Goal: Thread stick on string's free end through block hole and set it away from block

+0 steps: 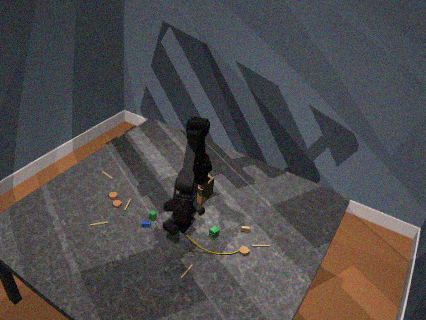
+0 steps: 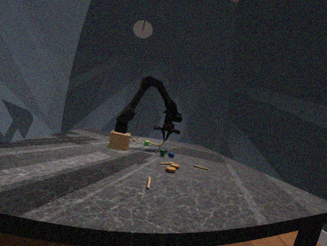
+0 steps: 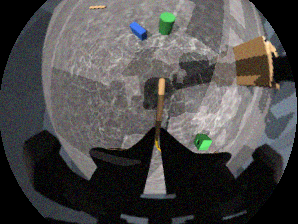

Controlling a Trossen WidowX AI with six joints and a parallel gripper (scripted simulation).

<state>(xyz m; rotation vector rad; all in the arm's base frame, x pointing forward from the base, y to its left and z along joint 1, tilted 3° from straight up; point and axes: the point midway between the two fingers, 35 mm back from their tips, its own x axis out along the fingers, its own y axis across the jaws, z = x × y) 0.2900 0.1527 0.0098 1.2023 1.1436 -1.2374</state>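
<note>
My gripper tip is 130 mm past the green block, 60 mm to the right of it and 40 mm above it. From my gripper tip the other things lie so: blue piece (180 mm to the right, 50 mm below, 40 mm ahead); then green cylinder (190 mm to the right, 40 mm below, 20 mm behind); then thin wooden stick (10 mm to the right).
</note>
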